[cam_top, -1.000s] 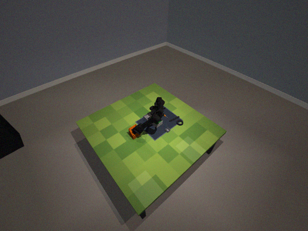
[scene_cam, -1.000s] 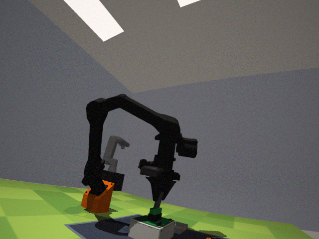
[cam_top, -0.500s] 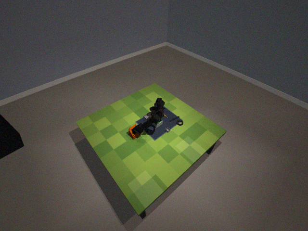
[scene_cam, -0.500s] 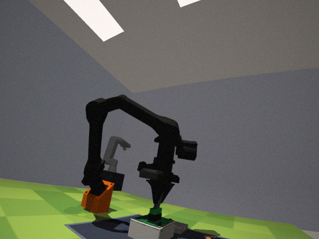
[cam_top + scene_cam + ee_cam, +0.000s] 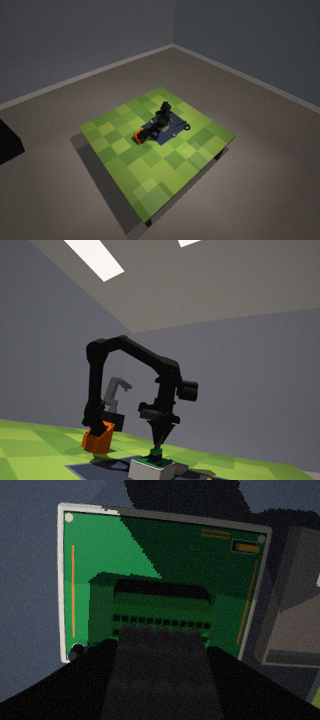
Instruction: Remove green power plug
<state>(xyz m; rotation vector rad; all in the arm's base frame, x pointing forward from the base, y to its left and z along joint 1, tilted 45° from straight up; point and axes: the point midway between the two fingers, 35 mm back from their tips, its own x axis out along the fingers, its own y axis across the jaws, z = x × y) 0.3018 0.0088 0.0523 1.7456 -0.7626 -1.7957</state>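
My gripper tip is 20 mm above the green power plug. The rest, counted from my gripper tip: dark mat (100 mm below, 50 mm ahead); dark bar (210 mm ahead, 110 mm to the right, 100 mm below).
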